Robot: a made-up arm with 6 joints.
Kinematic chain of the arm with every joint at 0, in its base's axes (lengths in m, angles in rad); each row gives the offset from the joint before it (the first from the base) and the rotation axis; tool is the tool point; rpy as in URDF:
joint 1: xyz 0 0 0.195 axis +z
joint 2: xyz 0 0 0 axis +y
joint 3: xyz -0.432 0 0.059 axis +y
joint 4: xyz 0.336 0 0.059 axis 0.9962 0 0.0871
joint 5: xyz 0 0 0 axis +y
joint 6: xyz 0.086 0 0.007 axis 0.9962 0 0.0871
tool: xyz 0 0 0 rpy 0 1.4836 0
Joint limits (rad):
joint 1: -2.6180..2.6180
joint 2: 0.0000..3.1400
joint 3: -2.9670..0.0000
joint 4: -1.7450..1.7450
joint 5: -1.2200..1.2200
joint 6: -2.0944..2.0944
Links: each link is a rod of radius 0.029 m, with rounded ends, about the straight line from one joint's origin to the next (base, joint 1, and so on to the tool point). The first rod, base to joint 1, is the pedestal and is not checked.
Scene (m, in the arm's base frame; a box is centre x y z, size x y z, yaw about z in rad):
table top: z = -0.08
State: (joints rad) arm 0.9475 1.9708 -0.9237 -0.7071 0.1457 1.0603
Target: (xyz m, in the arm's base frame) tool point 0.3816 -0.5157 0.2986
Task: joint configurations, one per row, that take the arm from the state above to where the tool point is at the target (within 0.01 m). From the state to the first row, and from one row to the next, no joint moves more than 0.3 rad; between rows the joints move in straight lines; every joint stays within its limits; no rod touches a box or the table.
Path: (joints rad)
1: 0.6815 1.9953 -0.9988 -0.7150 0.1543 1.0603
2: 0.4156 2.0197 -1.0740 -0.7228 0.1629 1.0603
3: 0.1496 2.0442 -1.1491 -0.7307 0.1715 1.0603
4: -0.1163 2.0687 -1.2242 -0.7385 0.1801 1.0603
5: -0.3823 2.0932 -1.2994 -0.7464 0.1887 1.0603
6: -0.6483 2.1176 -1.3745 -0.7543 0.1973 1.0603
7: -0.9142 2.1421 -1.4497 -0.7621 0.2059 1.0603

